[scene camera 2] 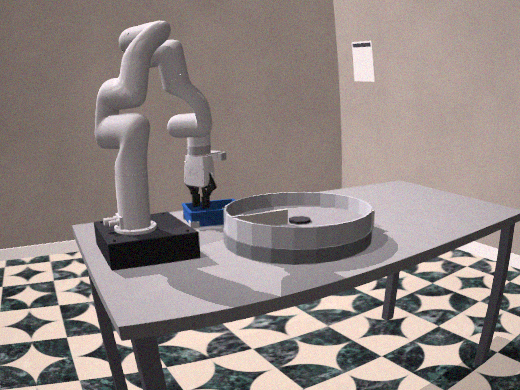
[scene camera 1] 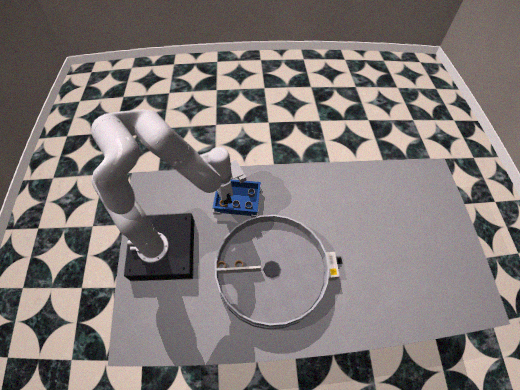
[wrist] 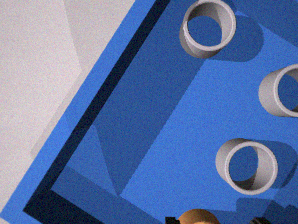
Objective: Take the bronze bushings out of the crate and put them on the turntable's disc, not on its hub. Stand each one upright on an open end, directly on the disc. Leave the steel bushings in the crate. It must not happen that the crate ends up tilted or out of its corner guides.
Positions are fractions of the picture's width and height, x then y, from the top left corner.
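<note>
What I can see here is a turntable (scene camera 1: 0.56, 0.70), and there's a blue crate (scene camera 1: 0.46, 0.49), (scene camera 2: 0.41, 0.56), (wrist: 0.48, 0.59) as well.
</note>
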